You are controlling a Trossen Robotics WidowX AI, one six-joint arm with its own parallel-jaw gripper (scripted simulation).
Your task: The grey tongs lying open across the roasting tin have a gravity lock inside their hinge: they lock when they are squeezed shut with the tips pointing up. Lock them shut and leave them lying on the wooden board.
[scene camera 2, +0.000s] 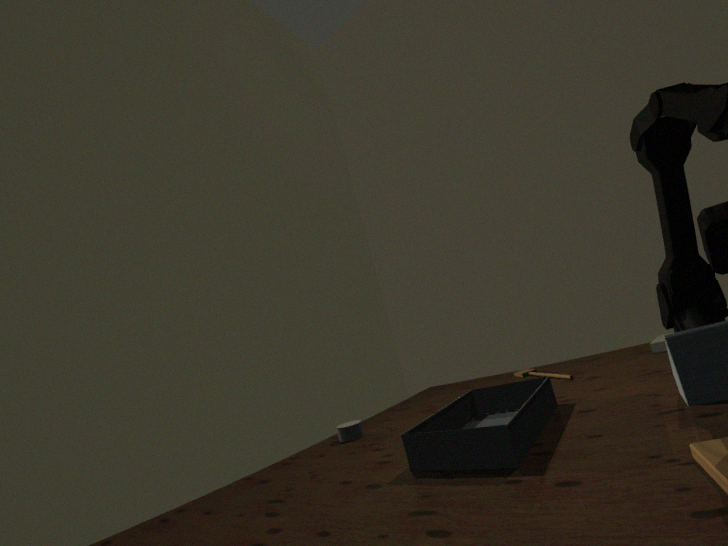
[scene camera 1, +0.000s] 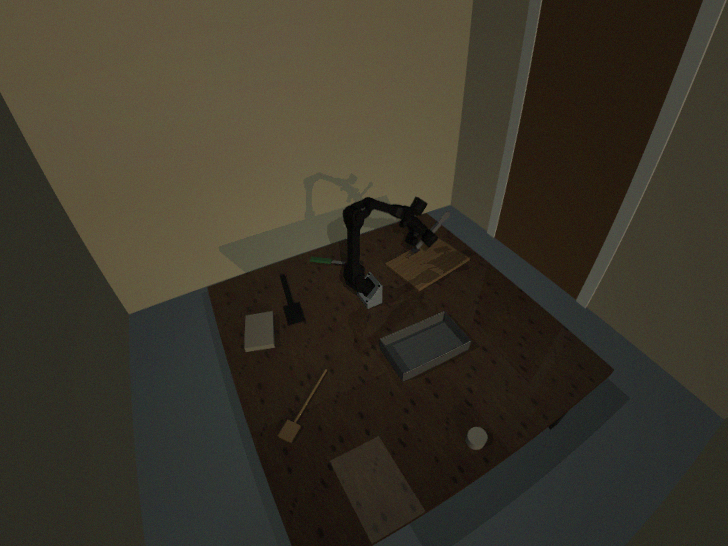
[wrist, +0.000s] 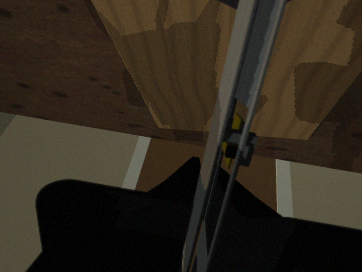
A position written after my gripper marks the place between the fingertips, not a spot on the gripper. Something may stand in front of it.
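Note:
Wooden board [scene camera 1: 423, 268], [wrist: 176, 61] and pale block [scene camera 1: 259, 328] in the scene; in the wrist view the block is out of frame. My gripper [wrist: 200, 165] is visible.

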